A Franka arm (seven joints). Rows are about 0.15 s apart.
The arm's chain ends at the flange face. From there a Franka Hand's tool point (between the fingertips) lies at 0.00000 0.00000 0.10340 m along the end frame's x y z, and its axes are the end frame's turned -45 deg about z.
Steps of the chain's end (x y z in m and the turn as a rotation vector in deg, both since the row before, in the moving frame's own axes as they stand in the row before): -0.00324 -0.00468 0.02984 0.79 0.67 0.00; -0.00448 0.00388 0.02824 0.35 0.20 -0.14; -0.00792 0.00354 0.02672 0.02 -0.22 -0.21; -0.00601 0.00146 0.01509 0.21 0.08 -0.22; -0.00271 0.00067 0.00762 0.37 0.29 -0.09; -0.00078 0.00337 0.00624 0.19 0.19 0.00; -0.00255 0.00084 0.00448 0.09 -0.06 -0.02; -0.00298 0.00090 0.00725 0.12 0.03 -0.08
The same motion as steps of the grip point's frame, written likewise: 0.00288 -0.00575 0.02982 0.08 1.03 0.00; -0.00521 -0.00062 0.02824 0.11 0.39 -0.14; -0.00836 -0.00340 0.02672 0.17 -0.14 -0.21; -0.00491 -0.00338 0.01509 0.09 0.21 -0.22; -0.00155 -0.00155 0.00762 0.06 0.47 -0.09; -0.00245 0.00183 0.00624 0.00 0.27 0.00; -0.00236 -0.00140 0.00448 0.11 0.02 -0.02; -0.00255 -0.00159 0.00725 0.06 0.11 -0.08
